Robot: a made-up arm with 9 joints.
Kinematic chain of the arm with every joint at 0, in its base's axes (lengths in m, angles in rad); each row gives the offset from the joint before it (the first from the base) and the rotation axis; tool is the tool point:
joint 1: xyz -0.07 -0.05 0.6 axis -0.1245 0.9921 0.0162
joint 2: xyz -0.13 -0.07 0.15 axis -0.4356 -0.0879 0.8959
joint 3: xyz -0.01 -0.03 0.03 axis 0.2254 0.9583 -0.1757
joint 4: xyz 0.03 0.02 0 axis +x
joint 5: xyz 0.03 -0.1 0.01 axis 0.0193 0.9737 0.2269
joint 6: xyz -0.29 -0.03 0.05 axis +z
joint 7: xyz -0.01 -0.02 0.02 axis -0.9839 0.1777 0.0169
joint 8: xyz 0 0.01 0.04 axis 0.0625 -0.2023 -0.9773
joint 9: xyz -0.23 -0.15 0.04 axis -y
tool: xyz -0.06 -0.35 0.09
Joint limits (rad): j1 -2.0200..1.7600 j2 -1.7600..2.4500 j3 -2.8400..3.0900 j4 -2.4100..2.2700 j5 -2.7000..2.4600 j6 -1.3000..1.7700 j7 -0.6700..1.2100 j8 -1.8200..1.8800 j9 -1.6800..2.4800
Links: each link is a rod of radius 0.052 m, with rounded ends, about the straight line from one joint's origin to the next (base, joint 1, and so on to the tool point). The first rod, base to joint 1, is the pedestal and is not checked.
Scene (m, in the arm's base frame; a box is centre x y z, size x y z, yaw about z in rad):
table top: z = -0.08
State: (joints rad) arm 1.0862 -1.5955 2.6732 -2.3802 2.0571 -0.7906 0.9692 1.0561 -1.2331
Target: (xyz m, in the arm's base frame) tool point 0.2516 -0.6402 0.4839
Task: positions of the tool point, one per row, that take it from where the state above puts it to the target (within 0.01 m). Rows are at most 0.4 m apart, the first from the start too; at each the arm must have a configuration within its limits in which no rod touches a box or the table.
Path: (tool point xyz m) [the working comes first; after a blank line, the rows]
Joints at the target: 1.1929 -1.7600 3.0900 -1.8451 1.4255 -0.7301 1.0962 1.7991 -1.1966
Straight joint move there: clear.

1: 0.7279 -0.1155 0.5338
2: 0.5567 -0.4515 0.4786
3: 0.2516 -0.6402 0.4839

